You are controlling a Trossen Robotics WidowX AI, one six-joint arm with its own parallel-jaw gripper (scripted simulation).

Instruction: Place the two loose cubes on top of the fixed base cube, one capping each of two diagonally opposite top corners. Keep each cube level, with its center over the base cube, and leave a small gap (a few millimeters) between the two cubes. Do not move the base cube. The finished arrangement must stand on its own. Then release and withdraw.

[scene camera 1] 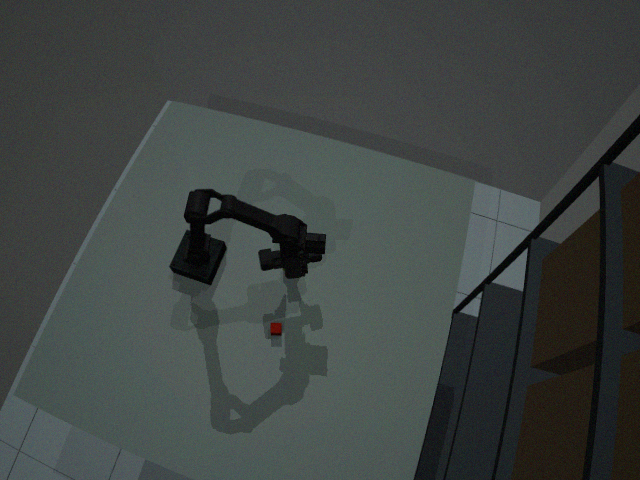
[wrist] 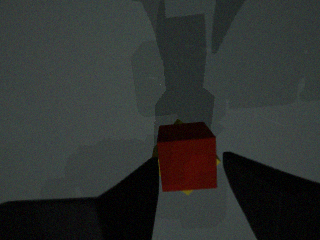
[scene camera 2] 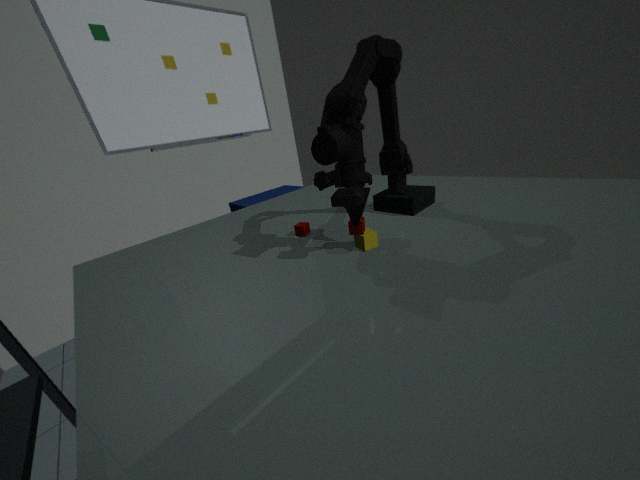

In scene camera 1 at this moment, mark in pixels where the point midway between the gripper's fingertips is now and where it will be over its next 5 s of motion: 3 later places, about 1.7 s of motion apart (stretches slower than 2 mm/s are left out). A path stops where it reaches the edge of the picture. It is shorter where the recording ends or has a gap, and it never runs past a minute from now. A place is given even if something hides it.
The gripper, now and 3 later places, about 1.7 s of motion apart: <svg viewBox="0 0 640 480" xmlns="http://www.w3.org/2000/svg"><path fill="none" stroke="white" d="M290 265L282 303L276 328L274 321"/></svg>
